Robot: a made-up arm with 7 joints. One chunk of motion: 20 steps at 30 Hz.
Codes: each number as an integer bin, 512 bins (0 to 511) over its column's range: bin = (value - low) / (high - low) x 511, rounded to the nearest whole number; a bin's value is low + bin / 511 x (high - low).
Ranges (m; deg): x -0.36..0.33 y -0.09..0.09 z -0.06..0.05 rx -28..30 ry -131..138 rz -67..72
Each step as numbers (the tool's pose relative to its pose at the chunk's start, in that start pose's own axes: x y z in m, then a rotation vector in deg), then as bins.
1 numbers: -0.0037 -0.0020 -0.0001 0.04 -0.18 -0.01
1 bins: 264 250 278 247 249 246
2 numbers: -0.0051 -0.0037 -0.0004 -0.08 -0.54 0.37
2 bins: 263 245 277 246 248 248
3 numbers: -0.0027 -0.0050 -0.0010 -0.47 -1.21 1.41
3 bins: 265 241 274 243 247 251
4 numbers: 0.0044 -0.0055 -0.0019 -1.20 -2.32 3.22
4 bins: 270 240 270 236 244 258
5 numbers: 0.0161 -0.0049 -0.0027 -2.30 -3.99 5.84
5 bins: 279 242 266 226 241 268
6 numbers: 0.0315 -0.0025 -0.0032 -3.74 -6.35 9.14
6 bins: 290 248 264 214 237 280
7 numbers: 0.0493 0.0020 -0.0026 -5.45 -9.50 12.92
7 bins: 303 261 267 199 231 294
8 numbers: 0.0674 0.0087 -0.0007 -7.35 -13.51 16.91
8 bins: 317 280 275 182 223 308
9 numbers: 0.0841 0.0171 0.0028 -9.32 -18.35 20.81
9 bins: 329 304 292 165 214 323
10 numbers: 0.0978 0.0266 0.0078 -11.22 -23.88 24.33
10 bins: 339 331 315 148 203 336
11 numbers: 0.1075 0.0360 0.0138 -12.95 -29.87 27.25
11 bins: 346 358 343 133 192 346
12 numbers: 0.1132 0.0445 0.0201 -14.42 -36.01 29.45
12 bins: 350 382 372 120 180 355
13 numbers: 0.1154 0.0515 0.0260 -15.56 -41.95 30.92
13 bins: 352 402 400 110 169 360
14 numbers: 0.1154 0.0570 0.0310 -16.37 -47.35 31.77
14 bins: 352 417 423 102 159 363
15 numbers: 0.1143 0.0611 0.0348 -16.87 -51.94 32.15
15 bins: 351 429 440 98 150 365
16 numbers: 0.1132 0.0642 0.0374 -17.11 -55.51 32.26
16 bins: 350 438 452 96 143 365
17 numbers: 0.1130 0.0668 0.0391 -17.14 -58.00 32.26
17 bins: 350 445 460 96 139 365
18 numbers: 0.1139 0.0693 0.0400 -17.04 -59.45 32.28
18 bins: 351 452 465 97 136 365
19 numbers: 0.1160 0.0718 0.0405 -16.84 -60.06 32.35
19 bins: 353 459 467 98 135 365
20 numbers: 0.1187 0.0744 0.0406 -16.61 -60.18 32.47
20 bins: 355 467 467 100 135 366
